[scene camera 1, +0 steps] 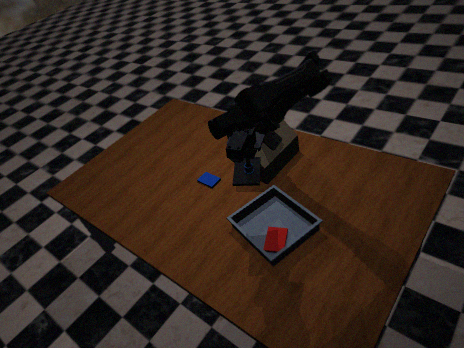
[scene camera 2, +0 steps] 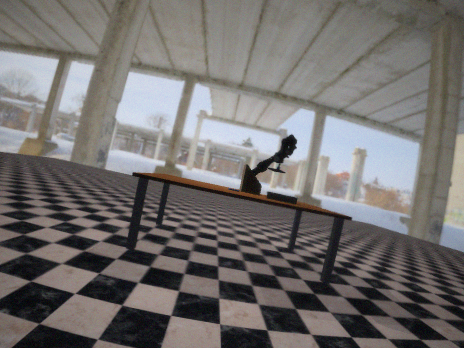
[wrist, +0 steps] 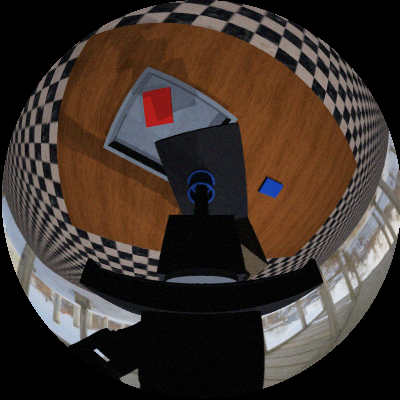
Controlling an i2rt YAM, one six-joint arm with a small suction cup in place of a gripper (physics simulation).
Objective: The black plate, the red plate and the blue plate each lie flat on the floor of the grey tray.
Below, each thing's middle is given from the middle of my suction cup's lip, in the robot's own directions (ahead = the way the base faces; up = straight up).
I see my suction cup 20 mm short of the grey tray (scene camera 1: 273,208), 70 mm to the right of it and 220 mm above it. Round my suction cup: red plate (wrist: 157,107): 60 mm ahead, 100 mm to the left, 240 mm below; black plate (wrist: 218,148): 10 mm to the right, 10 mm below.
